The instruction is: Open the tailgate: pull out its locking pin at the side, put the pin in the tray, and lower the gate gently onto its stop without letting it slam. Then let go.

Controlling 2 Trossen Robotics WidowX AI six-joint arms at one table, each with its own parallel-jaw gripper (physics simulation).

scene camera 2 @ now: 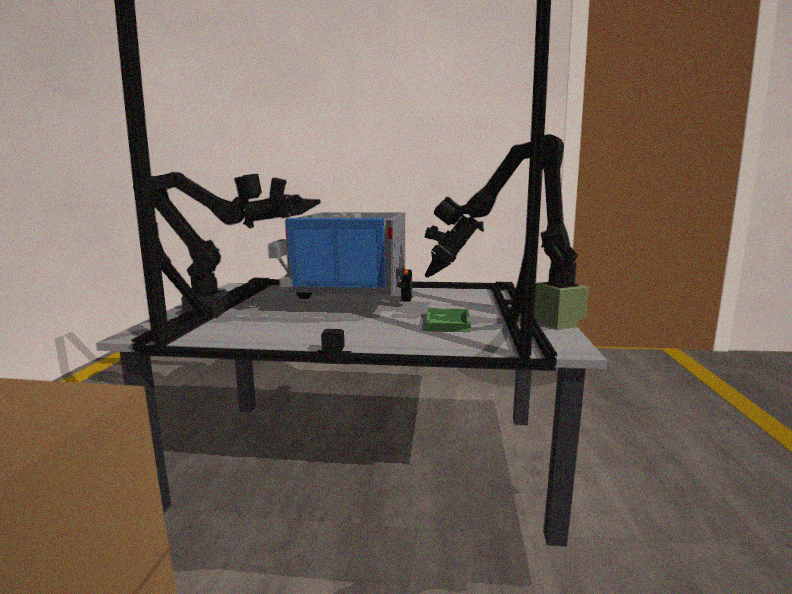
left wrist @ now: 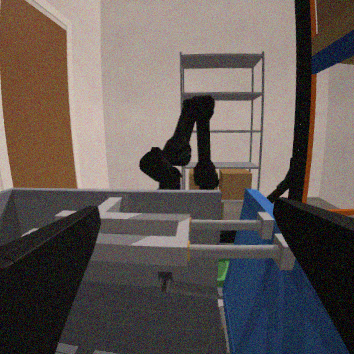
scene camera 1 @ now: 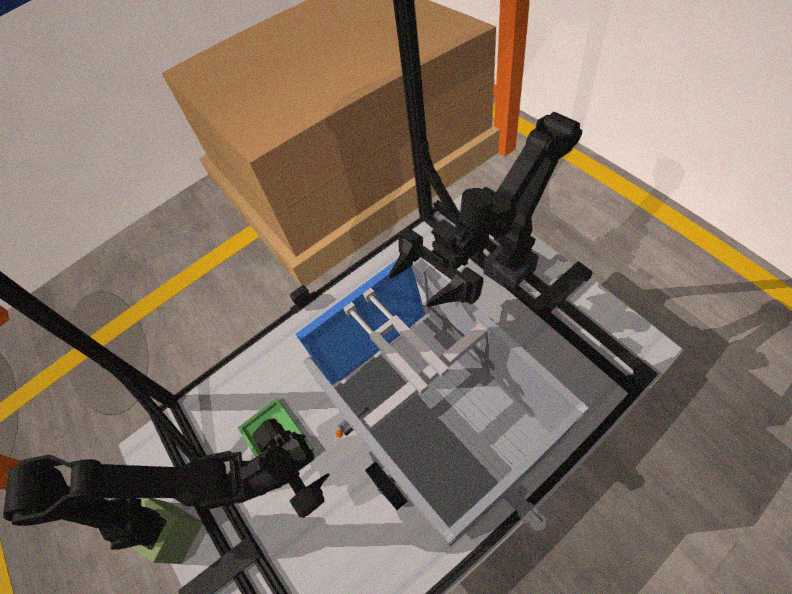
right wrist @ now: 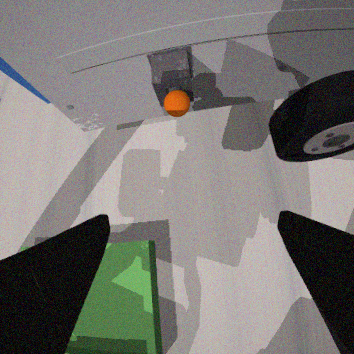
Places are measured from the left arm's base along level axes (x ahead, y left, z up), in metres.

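Where they show: left gripper, fingertip midpoint: [scene camera 2: 318,201] [left wrist: 187,210] [scene camera 1: 407,290]; right gripper, fingertip midpoint: [scene camera 2: 427,276] [scene camera 1: 316,455] [right wrist: 194,221]; left arm's base, link origin: [scene camera 2: 204,293] [scene camera 1: 511,257]; right arm's base, link origin: [scene camera 2: 561,284] [scene camera 1: 147,528].
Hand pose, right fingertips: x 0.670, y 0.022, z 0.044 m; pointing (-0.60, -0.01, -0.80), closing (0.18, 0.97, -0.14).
Things, the pixels of their centre, and the offset from my right fingertips. "spot": a spot on its surface instead.
- grey bracket, surface spot: [right wrist: 171,65] spot: 0.082 m back, 0.008 m left, 0.023 m up
- green tray, body centre: [right wrist: 82,300] [scene camera 1: 275,438] [scene camera 2: 448,319] [left wrist: 221,268] 0.049 m ahead, 0.135 m right, 0.096 m down
- black wheel, body centre: [right wrist: 329,124] [scene camera 1: 386,485] [scene camera 2: 406,285] 0.059 m back, 0.133 m left, 0.055 m down
The blue tailgate [scene camera 1: 335,358] [scene camera 2: 335,252] [left wrist: 300,310] [right wrist: 22,82] stands upright at the end of the grey bed. The locking pin's orange ball [scene camera 1: 339,433] [scene camera 2: 405,272] [right wrist: 177,103] sits at a grey bracket [right wrist: 171,65] low on the bed's side. The green tray [scene camera 1: 291,412] [scene camera 2: 447,328] [left wrist: 223,272] [right wrist: 156,300] lies beside the bed; its visible part holds no pin. My left gripper [scene camera 1: 411,289] [scene camera 2: 318,202] [left wrist: 187,210] is open above the tailgate's top edge, the blue panel partly between its fingers' lines of view. My right gripper [scene camera 1: 321,465] [scene camera 2: 427,274] [right wrist: 194,221] is open and empty, apart from the pin.
Two pale rods [scene camera 1: 380,303] [left wrist: 230,224] with end blocks reach from a light frame over the bed to the tailgate. A black wheel [scene camera 1: 385,485] [right wrist: 292,120] is on the pin side. Black posts [scene camera 1: 412,95] [scene camera 2: 133,127] rise from the table frame. A green block [scene camera 1: 182,533] [scene camera 2: 562,306] is below the right arm.
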